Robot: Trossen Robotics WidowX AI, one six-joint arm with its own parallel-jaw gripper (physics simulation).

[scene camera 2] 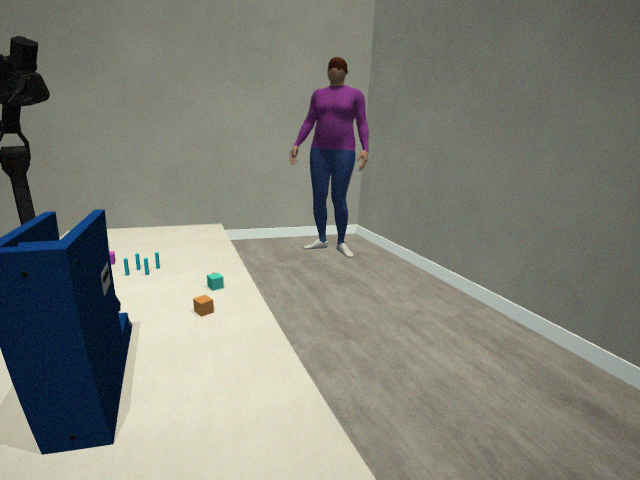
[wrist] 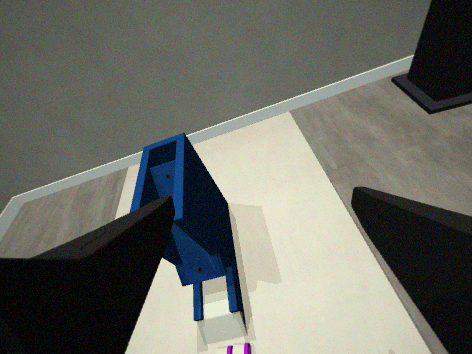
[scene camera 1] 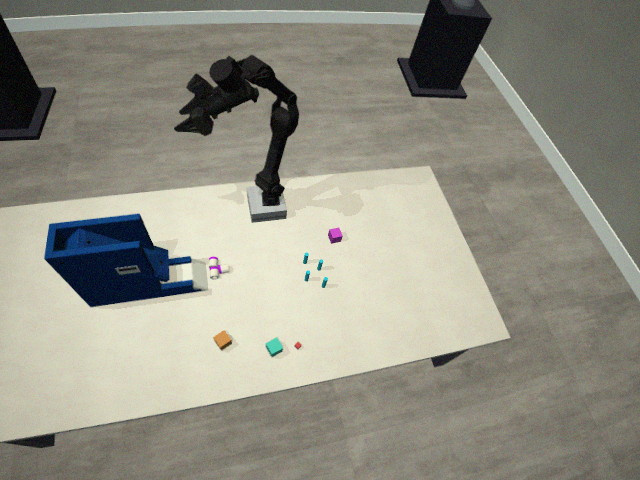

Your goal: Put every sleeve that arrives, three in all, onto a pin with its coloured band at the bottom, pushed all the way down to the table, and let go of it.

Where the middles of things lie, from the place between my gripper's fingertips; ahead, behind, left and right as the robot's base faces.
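Labels:
Hand some way short of the blue feeder (scene camera 2: 70,358), a good way to the left of it, well above it.

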